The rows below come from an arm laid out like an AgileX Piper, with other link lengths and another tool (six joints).
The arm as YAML. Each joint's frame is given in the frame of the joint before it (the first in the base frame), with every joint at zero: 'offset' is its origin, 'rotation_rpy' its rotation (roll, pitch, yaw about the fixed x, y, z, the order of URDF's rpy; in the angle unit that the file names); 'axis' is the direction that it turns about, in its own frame. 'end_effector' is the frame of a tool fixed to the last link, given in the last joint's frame.
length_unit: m
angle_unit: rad
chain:
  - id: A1
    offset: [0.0, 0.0, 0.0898]
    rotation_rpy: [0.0, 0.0, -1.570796]
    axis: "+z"
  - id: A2
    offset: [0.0, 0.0, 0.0]
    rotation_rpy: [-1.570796, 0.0, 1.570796]
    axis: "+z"
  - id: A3
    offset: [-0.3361, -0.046, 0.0]
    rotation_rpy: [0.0, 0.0, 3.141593]
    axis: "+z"
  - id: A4
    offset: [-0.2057, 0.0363, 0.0]
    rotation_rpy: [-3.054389, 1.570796, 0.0]
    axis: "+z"
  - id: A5
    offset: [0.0, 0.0, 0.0]
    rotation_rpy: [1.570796, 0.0, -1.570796]
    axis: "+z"
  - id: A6
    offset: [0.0, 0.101, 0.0]
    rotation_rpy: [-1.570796, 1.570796, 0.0]
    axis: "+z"
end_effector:
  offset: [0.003, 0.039, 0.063]
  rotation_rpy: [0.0, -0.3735, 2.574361]
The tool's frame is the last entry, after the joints.
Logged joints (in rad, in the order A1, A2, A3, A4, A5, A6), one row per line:
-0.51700 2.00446 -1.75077 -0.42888 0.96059 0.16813
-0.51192 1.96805 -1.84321 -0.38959 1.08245 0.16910
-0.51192 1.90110 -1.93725 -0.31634 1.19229 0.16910
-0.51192 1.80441 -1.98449 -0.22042 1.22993 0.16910
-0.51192 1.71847 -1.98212 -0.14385 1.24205 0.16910
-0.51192 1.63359 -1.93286 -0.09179 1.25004 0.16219
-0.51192 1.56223 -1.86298 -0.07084 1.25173 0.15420
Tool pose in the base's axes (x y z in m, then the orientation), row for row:
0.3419 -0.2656 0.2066 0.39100 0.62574 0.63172 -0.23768
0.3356 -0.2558 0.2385 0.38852 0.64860 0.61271 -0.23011
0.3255 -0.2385 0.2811 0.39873 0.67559 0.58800 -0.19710
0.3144 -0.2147 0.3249 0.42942 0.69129 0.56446 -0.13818
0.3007 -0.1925 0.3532 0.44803 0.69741 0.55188 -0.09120
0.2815 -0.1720 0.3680 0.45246 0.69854 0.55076 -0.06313
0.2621 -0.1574 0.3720 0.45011 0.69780 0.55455 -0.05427
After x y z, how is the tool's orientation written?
As a quaternion, w x y z.
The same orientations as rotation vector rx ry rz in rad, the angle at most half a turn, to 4 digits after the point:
1.5896 1.6048 -0.6038
1.6496 1.5583 -0.5853
1.7101 1.4884 -0.4989
1.7253 1.4087 -0.3449
1.7259 1.3658 -0.2257
1.7253 1.3603 -0.1559
1.7253 1.3711 -0.1342

